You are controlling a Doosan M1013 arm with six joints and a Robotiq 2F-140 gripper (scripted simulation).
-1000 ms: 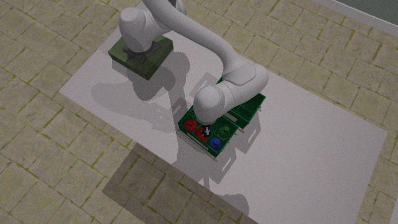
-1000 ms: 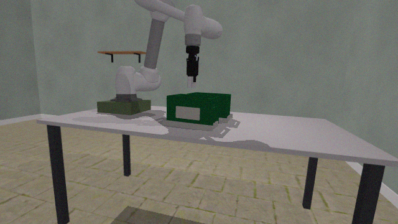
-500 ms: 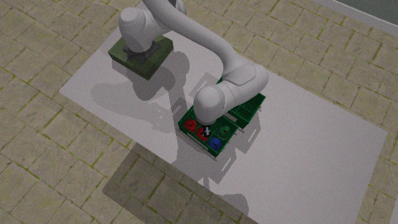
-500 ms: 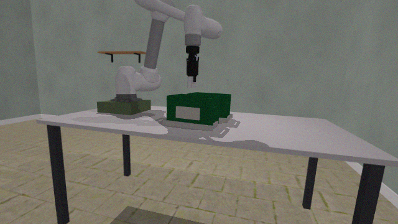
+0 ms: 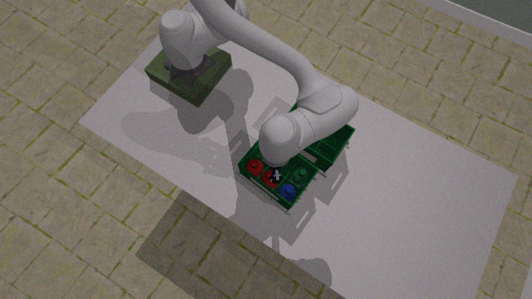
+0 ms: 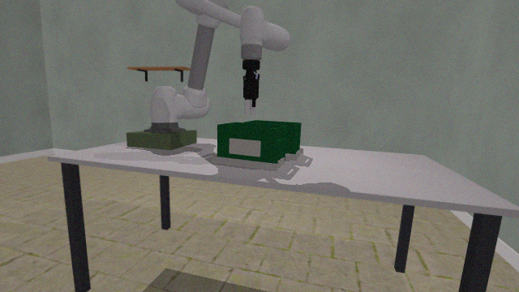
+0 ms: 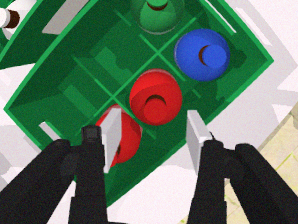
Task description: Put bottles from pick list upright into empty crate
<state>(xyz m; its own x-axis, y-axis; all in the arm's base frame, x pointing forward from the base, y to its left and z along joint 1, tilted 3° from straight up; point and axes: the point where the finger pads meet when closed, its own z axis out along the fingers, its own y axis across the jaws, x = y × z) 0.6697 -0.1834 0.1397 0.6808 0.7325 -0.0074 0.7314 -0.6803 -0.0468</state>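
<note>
Right now my hand is 17 cm above the blue bottle and 9 cm short of it. Round my hand: green-capped bottle: 17 cm below, 9 cm to the left, 9 cm ahead; pick list: 43 cm to the left, 25 cm below, 3 cm ahead; white-capped bottle: 22 cm to the left, 17 cm below, 7 cm behind.
</note>
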